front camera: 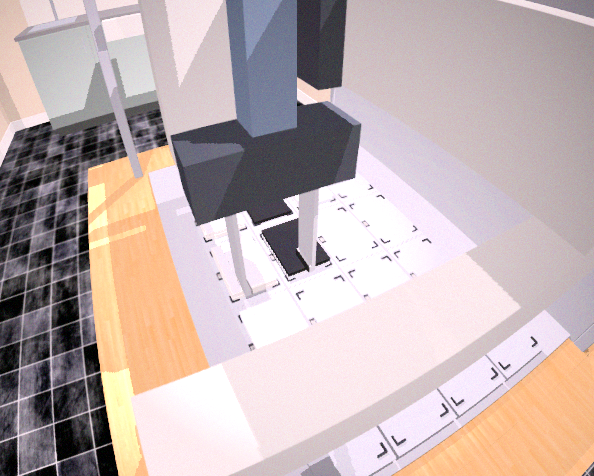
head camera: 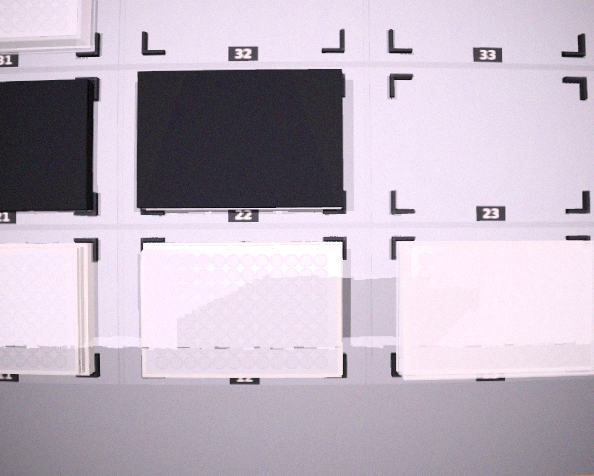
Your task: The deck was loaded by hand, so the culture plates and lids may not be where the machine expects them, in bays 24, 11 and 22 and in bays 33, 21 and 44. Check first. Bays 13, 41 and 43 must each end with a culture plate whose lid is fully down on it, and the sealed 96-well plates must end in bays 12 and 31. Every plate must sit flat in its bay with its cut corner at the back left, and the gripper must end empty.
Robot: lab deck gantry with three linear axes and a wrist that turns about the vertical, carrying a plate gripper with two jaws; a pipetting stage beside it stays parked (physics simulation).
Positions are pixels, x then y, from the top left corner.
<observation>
The gripper shows in the front camera view (275, 273); in the head camera view it is out of frame. A plain white slab shows in the front camera view and in the head camera view. The same spot on the plain white slab: (head camera: 493, 309) is (front camera: 277, 328).
</observation>
